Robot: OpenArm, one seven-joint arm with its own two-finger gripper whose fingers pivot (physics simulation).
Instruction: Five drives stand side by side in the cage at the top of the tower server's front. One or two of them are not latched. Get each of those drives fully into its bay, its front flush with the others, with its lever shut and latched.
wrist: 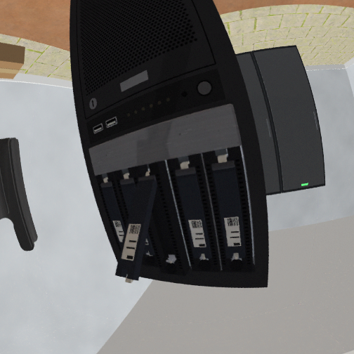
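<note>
There's a drive (164,229) here, and along with it you'd see a black tower server (128,71).
</note>
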